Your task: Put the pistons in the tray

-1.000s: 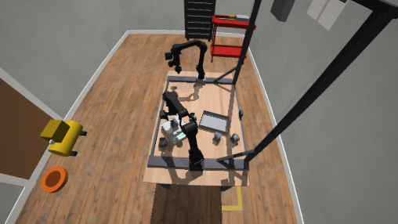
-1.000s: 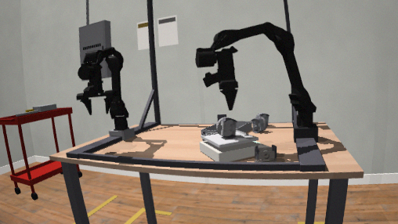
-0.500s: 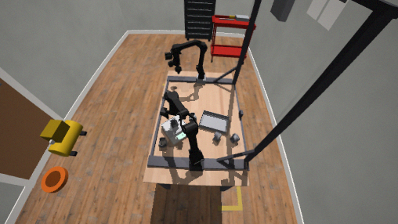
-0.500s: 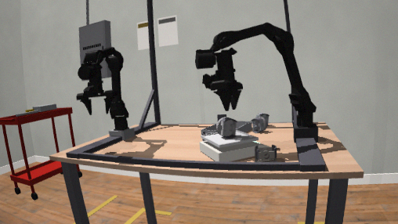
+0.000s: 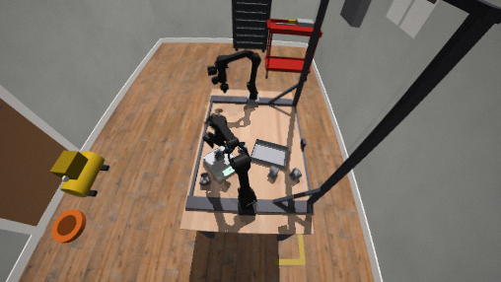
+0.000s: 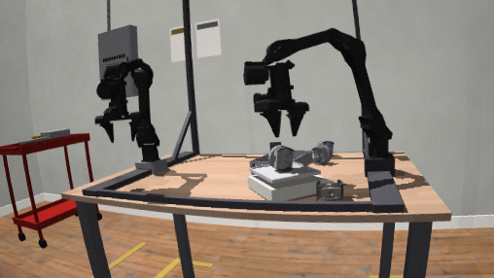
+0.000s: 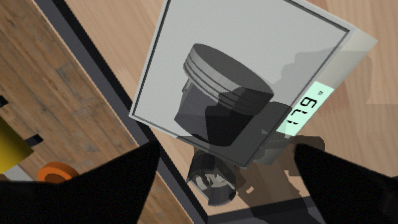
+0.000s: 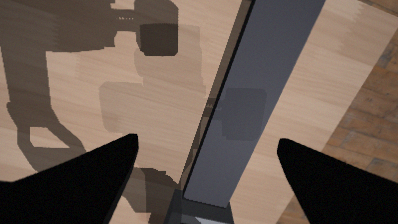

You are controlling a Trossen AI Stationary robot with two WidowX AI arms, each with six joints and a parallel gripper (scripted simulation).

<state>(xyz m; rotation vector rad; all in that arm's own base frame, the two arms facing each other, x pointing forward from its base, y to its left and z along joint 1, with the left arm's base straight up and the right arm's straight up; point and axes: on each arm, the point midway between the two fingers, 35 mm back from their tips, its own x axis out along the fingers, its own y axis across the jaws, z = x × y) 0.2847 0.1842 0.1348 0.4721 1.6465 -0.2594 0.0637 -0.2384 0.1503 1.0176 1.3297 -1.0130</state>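
Observation:
Right now my left hand is 10 mm short of the scale plate, 10 mm to the left of it and 140 mm above it. Round my left hand: steel parts tray 330 mm behind, 90 mm to the right, 180 mm below; white scale 160 mm below.

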